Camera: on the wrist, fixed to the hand. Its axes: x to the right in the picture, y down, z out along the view.
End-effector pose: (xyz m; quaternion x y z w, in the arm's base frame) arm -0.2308 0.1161 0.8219 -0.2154 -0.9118 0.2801 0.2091
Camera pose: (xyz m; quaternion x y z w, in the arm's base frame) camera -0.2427 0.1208 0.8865 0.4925 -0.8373 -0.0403 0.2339
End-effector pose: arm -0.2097 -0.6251 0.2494 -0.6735 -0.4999 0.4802 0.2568
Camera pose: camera -0.1846 -0.5782 0.2882 -0.1030 -0.9012 0.1555 0.3913
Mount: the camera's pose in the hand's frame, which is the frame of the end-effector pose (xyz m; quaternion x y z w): 0.0290 -0.0386 -0.0448 -0.1179 -0.0911 -0.7034 0.6950
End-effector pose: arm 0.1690 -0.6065 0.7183 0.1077 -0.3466 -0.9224 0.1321
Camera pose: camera 0.1482 -0.6151 0.6564 -0.2190 0.0684 0.7847 0.5759
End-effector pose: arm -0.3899 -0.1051 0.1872 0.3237 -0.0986 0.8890 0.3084
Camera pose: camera -0.4067 -0.0437 0.1702 0.3390 0.0263 0.3598 0.8689
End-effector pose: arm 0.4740 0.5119 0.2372 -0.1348 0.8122 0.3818 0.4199
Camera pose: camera 0.4512 0.4560 0.2108 -0.6797 0.3864 0.0780 0.6185
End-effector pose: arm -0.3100 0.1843 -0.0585 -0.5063 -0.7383 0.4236 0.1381
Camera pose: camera -0.3190 0.2262 -0.0085 0.1898 -0.9318 0.1563 0.2670
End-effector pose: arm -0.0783 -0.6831 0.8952 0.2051 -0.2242 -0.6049 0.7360
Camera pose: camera -0.0784 -0.7173 0.8389 0.1584 -0.0073 -0.9833 0.0898
